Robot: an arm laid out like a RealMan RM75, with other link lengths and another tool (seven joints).
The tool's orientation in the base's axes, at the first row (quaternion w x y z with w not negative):
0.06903 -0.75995 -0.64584 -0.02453
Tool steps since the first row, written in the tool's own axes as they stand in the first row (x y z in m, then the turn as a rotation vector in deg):
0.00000 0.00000 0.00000 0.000 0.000 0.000
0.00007 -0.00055 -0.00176 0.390 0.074 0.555
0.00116 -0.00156 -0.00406 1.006 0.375 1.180
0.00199 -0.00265 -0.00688 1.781 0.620 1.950
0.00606 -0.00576 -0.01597 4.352 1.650 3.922
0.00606 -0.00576 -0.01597 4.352 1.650 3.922
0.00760 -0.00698 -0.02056 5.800 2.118 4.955
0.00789 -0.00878 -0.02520 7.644 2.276 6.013
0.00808 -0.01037 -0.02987 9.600 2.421 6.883
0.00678 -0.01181 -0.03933 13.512 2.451 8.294
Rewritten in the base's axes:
0.00000 0.00000 0.00000 0.000 0.000 0.000
-0.00044 -0.00009 0.00179 0.108 0.446 -0.505
-0.00114 0.00082 0.00428 0.474 1.087 -1.068
-0.00193 0.00142 0.00725 0.803 1.912 -1.749
-0.00385 0.00465 0.01699 2.138 4.535 -3.450
-0.00385 0.00465 0.01699 2.138 4.535 -3.450
-0.00456 0.00572 0.02181 2.784 6.020 -4.324
-0.00604 0.00565 0.02657 3.188 7.943 -5.149
-0.00733 0.00544 0.03133 3.608 9.953 -5.773
-0.00848 0.00311 0.04063 4.208 13.968 -6.676

